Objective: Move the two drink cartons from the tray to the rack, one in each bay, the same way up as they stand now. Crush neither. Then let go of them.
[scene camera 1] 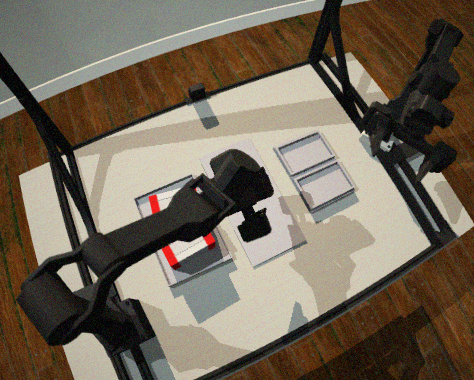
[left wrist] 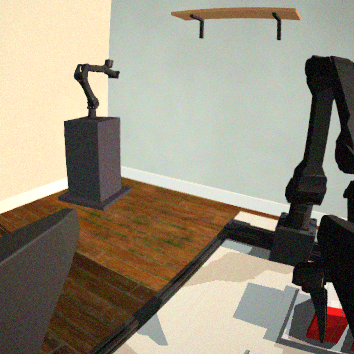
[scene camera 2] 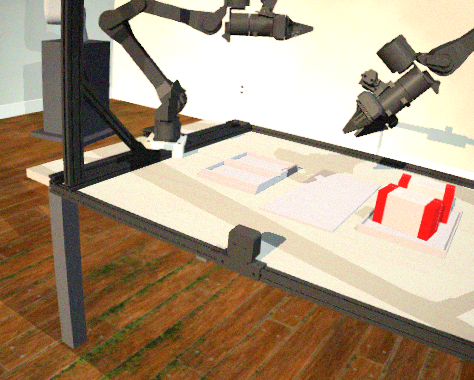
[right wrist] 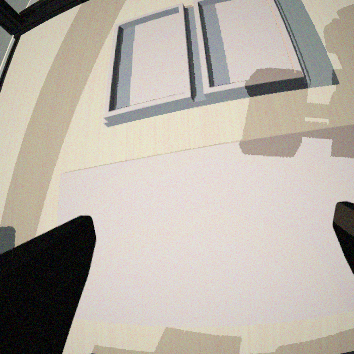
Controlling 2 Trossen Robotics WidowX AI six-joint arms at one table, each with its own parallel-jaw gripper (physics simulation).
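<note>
Two white cartons with red ends stand side by side in the tray [scene camera 1: 202, 273] [scene camera 2: 400, 242]. In scene camera 2 the near carton [scene camera 2: 402, 212] partly hides the far carton [scene camera 2: 425, 186]. In scene camera 1 the right arm covers parts of both, and the lower carton [scene camera 1: 192, 248] shows beside its forearm. The rack [scene camera 1: 318, 170] [scene camera 2: 227, 183] [right wrist: 150, 105] has two empty bays. My right gripper [scene camera 1: 254, 205] [scene camera 2: 351, 133] [right wrist: 218, 222] is open and empty, above the pale mat and tilted. My left gripper [scene camera 1: 398, 167] [scene camera 2: 312, 28] [left wrist: 203, 225] is open and empty, high near its own base.
The pale flat mat [scene camera 1: 280, 240] [scene camera 2: 320, 200] [right wrist: 215, 275] lies between tray and rack. A small dark block [scene camera 1: 197, 91] [scene camera 2: 244, 244] sits on the table's edge. Black posts [scene camera 1: 325, 35] [scene camera 2: 72, 100] rise from the table frame.
</note>
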